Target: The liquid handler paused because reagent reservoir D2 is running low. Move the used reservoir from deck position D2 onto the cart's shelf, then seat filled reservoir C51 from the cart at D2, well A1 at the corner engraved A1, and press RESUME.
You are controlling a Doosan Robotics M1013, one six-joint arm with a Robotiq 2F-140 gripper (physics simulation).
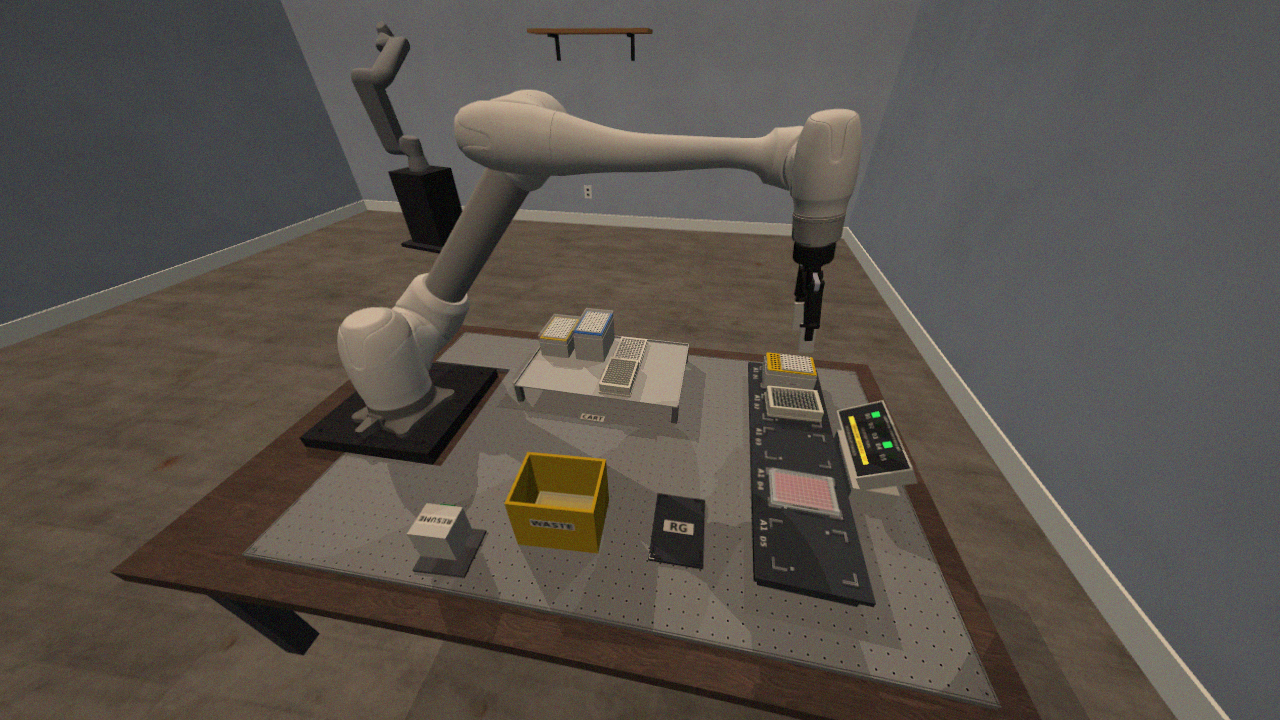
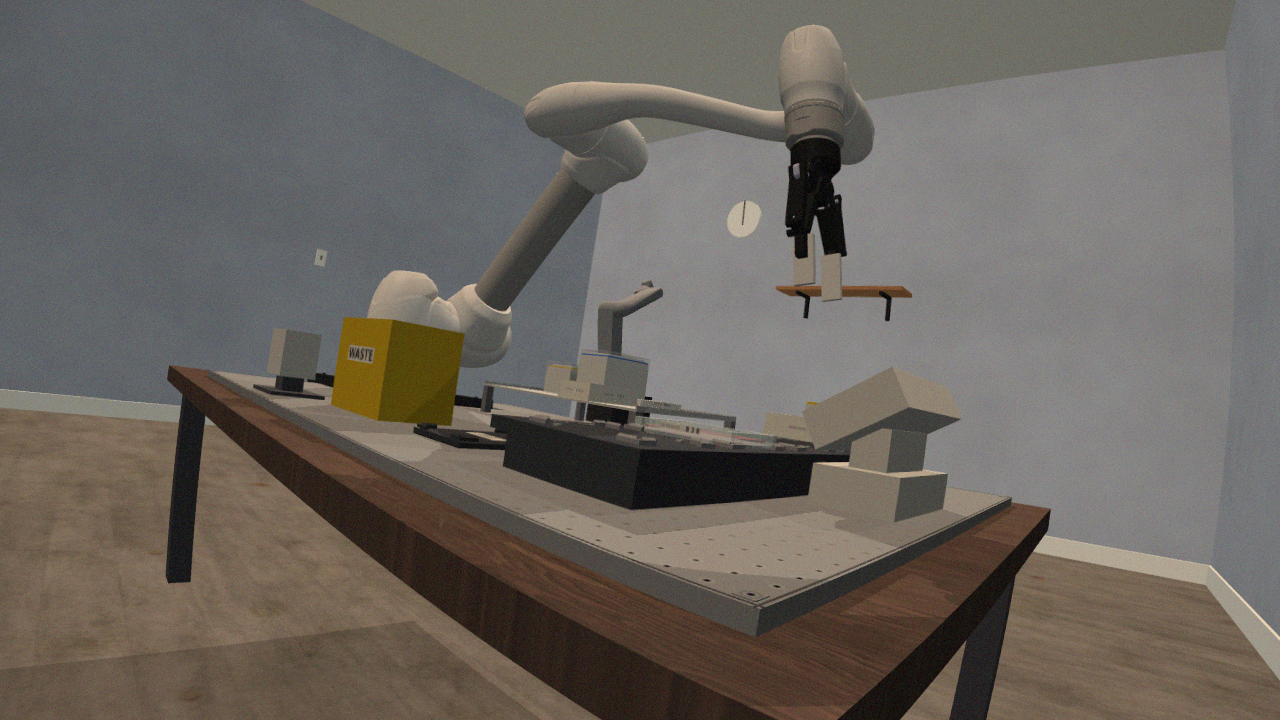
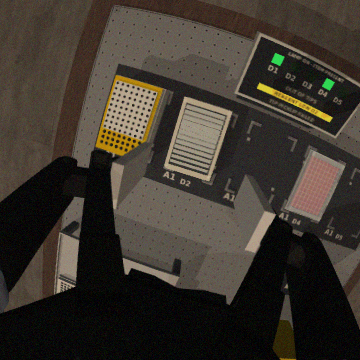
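The used reservoir, a cream tray with dark slots, is at D2 on the black deck; dark gaps show beside its right edge, and I cannot tell whether it sits fully down. My gripper hangs high above the deck, pale pads well apart, with nothing between them. Two low cream trays, one nearer and one farther, stand on the cart's shelf; C51's label is unreadable. The RESUME button block stands at the table's front left.
A yellow tip rack is at D1, a pink plate at D4. The status panel shows D1 and D4 lamps green. A yellow WASTE bin and black RG pad stand in front.
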